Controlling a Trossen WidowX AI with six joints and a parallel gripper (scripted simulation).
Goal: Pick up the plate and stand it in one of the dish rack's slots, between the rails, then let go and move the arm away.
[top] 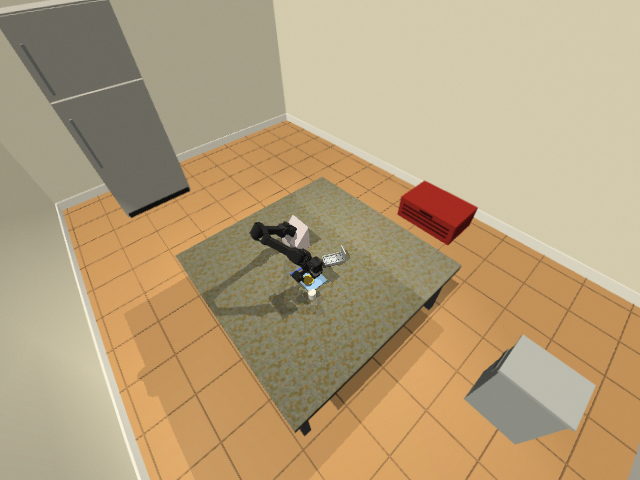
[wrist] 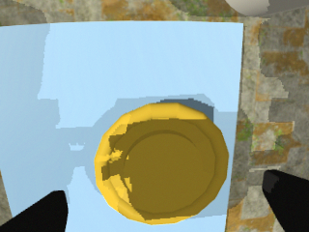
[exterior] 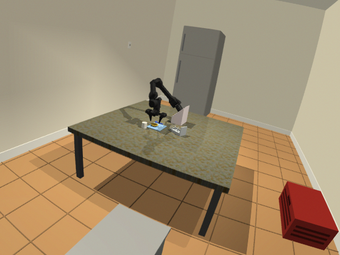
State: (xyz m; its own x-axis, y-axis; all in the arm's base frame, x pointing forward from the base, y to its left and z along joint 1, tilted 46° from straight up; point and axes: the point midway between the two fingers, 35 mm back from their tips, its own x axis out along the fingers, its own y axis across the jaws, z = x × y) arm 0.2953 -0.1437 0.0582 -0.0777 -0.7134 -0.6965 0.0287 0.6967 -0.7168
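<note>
Right now my gripper tip is 3 cm above the plate. From my gripper tip the other things lie so: cream cup: 9 cm ahead, 6 cm to the right, 2 cm below; then blue utensil: 11 cm behind, 1 cm to the right, 4 cm below; then light blue pad: 1 cm behind, 2 cm to the left, 4 cm below.
</note>
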